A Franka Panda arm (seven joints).
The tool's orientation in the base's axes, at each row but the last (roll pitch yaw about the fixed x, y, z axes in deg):
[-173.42, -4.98, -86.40]
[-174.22, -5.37, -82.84]
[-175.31, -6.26, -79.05]
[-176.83, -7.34, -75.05]
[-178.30, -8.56, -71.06]
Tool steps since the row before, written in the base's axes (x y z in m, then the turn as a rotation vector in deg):
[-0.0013, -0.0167, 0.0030, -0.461, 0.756, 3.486]
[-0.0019, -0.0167, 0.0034, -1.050, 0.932, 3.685]
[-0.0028, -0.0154, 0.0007, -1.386, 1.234, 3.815]
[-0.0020, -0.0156, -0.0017, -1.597, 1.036, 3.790]
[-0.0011, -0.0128, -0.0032, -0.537, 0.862, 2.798]
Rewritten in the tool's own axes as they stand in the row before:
[0.0168, 0.0022, -0.0018, -0.478, 0.004, -3.565]
[0.0166, 0.0038, -0.0022, -0.706, 0.542, -3.842]
[0.0146, 0.0057, 0.0004, -1.050, 0.799, -4.032]
[0.0142, 0.0061, 0.0032, -0.917, 1.056, -4.004]
[0.0111, 0.0053, 0.0048, -0.562, 0.142, -2.920]

